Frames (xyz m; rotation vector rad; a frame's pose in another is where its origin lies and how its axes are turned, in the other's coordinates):
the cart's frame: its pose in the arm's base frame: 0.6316 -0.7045 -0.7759 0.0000 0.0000 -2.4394
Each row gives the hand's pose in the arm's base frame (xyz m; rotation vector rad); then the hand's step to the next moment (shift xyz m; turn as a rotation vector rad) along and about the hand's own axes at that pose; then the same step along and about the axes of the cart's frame.
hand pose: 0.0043 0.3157 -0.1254 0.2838 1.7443 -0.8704
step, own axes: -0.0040 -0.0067 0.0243 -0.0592 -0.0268 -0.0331
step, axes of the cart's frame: 0.0014 0.0252 0.0035 0.0029 -0.0251 0.0684
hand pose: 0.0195 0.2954 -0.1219 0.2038 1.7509 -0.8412
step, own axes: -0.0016 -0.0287 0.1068 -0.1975 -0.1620 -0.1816
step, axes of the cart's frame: 0.0049 0.1105 0.0012 0.0863 -0.1374 0.2682
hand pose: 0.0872 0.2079 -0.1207 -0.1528 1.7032 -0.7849
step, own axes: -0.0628 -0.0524 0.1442 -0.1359 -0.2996 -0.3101
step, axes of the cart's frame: -0.0574 0.1389 0.0699 0.2739 -0.1885 0.3064
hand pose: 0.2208 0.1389 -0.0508 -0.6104 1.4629 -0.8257
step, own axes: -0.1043 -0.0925 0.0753 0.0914 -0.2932 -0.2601
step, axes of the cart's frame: -0.0663 0.0330 0.1401 0.3659 -0.0277 0.1654
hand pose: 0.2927 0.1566 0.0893 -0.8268 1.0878 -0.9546
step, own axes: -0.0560 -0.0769 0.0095 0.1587 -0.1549 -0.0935
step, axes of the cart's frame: -0.0024 -0.0295 0.0909 0.2100 0.1002 0.0616
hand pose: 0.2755 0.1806 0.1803 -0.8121 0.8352 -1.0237
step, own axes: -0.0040 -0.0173 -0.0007 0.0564 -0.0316 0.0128
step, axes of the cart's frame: 0.0075 -0.0042 0.0156 0.0271 0.0559 0.0220
